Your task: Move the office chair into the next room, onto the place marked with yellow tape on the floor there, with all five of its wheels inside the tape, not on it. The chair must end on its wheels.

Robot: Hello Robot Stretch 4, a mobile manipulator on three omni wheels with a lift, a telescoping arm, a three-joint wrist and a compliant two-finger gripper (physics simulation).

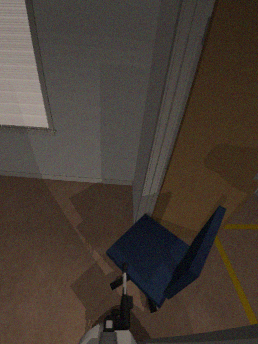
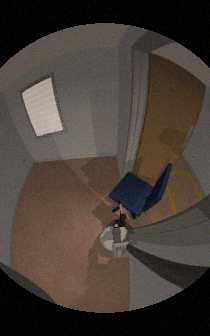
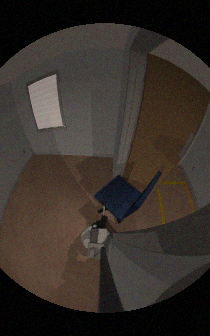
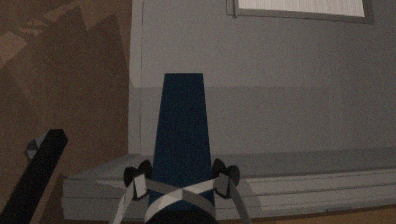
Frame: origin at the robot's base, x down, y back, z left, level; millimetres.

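Seen in the pictures: gripper, fingertip midpoint: [image 1: 124, 265] [image 2: 119, 200] [image 3: 103, 201] [image 4: 182, 172].
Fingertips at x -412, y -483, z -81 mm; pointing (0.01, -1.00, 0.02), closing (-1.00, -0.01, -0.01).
Pixels of each thing's top centre, then the offset from my fingertips to it. "pt": a spot on its surface instead.
- blue backrest, surface spot: [image 1: 197, 255] [image 2: 160, 189] pt dx -541, dy +150, dz -254 mm
- pale door frame, surface spot: [image 1: 167, 115] [image 2: 136, 111] pt dx -899, dy -484, dz -179 mm
The office chair has a dark blue seat [image 1: 147, 252] [image 2: 132, 192] [image 3: 118, 196] [image 4: 182, 120] and a blue backrest [image 1: 197, 255] [image 2: 159, 191] [image 3: 145, 195], which is on the side towards the tape. The chair is upright, close by the door frame. Black base legs [image 1: 152, 304] [image 4: 35, 175] show below the seat; most wheels are hidden. My gripper [image 1: 125, 269] [image 2: 120, 205] [image 3: 104, 209] [image 4: 182, 172] is shut on the seat's near edge, one finger on each face. Yellow tape [image 1: 236, 280] [image 2: 171, 200] [image 3: 161, 205] marks the floor beyond the backrest; its near part is hidden.
A pale door frame [image 1: 167, 115] [image 2: 137, 110] [image 3: 131, 110] and wall end stand right behind the seat. A brown door panel [image 1: 220, 90] [image 2: 172, 105] [image 3: 172, 100] is beyond. A grey wall [image 2: 160, 250] [image 3: 145, 270] lies on the near right. A window [image 1: 20, 65] [image 2: 44, 107] is at the left.
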